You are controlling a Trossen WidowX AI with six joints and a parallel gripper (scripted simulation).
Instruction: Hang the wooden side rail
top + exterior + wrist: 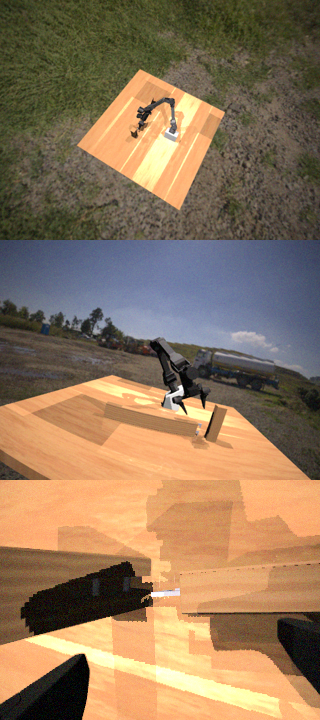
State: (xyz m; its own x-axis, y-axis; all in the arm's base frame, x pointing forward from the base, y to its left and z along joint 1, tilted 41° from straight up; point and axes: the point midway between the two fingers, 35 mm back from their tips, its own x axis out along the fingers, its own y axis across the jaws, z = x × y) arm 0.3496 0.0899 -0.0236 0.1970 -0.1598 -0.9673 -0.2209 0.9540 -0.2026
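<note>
Now: gripper tip 2 cm short of the headboard post, 11 cm to the right of it and 3 cm above it.
</note>
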